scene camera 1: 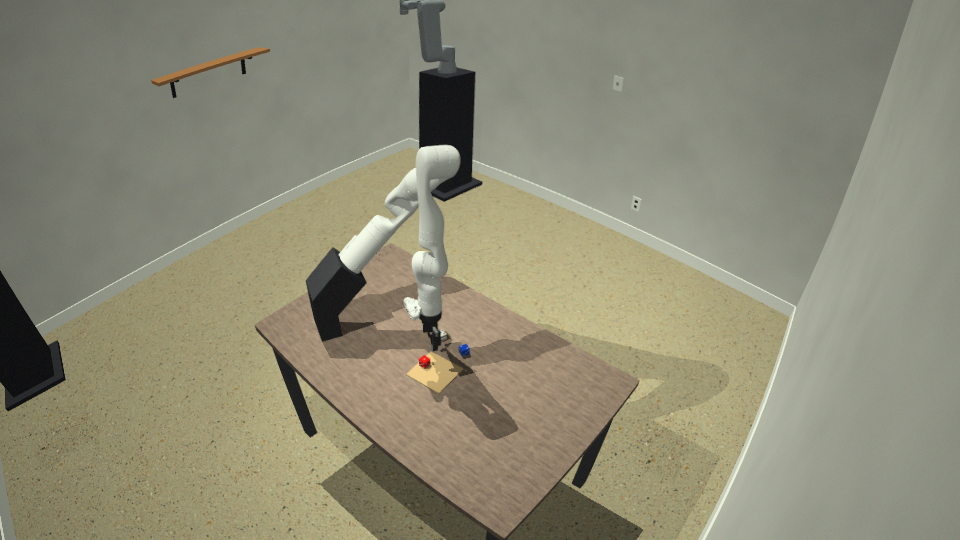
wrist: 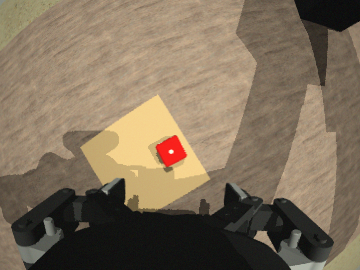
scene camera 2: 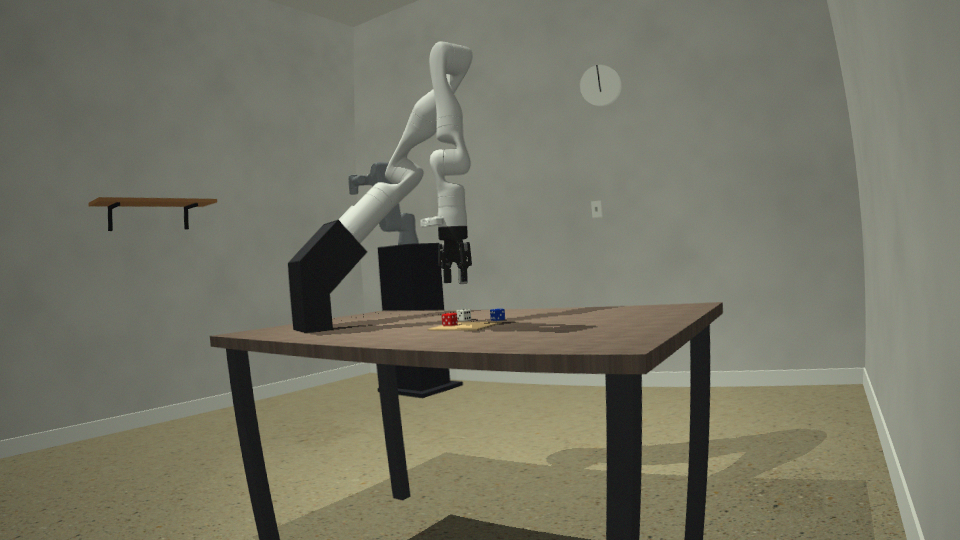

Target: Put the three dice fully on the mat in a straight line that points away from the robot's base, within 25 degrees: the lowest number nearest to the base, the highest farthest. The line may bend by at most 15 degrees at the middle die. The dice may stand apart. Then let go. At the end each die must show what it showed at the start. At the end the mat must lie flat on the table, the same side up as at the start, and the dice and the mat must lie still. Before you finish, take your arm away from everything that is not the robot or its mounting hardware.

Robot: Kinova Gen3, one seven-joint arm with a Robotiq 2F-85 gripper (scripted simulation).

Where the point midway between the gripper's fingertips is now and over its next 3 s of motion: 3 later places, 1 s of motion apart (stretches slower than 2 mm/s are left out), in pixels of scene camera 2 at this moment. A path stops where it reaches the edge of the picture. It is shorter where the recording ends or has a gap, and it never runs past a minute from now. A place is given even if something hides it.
My gripper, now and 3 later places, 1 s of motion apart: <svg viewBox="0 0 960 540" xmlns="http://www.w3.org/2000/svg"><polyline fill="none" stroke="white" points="455,283 483,282 493,285 496,293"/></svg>
